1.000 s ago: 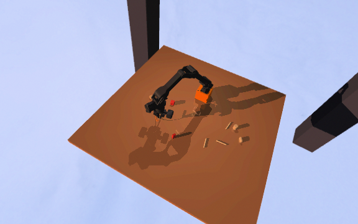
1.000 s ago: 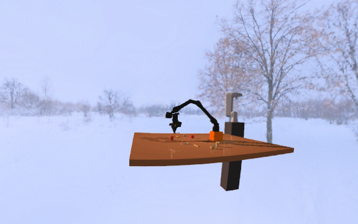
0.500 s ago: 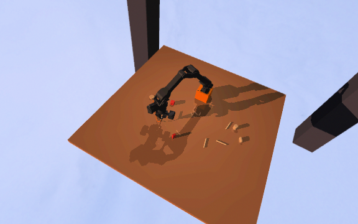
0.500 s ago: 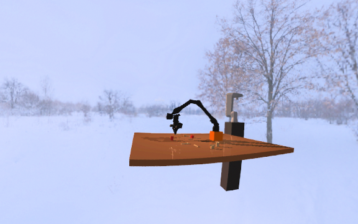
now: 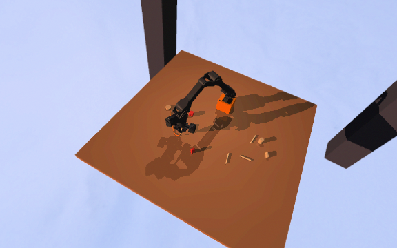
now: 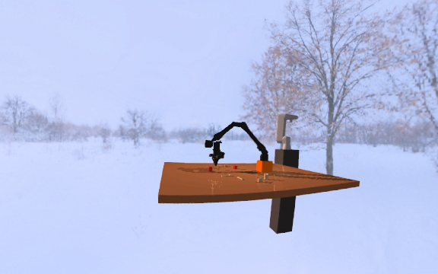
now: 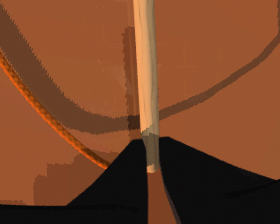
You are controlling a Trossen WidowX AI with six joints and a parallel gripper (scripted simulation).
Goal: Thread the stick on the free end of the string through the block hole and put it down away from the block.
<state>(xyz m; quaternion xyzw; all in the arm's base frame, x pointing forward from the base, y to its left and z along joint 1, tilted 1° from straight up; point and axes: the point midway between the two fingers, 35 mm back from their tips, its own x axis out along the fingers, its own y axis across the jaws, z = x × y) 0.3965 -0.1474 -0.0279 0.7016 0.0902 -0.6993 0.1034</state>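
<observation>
Right now the red block is 190 mm behind my gripper tip, 30 mm to the right of it and 20 mm below it. The rest, counted from my gripper tip: thin wooden stick (10 mm behind); red object (140 mm to the left, 70 mm ahead, 10 mm below); round wooden button (210 mm to the right, 150 mm behind, 20 mm below).
</observation>
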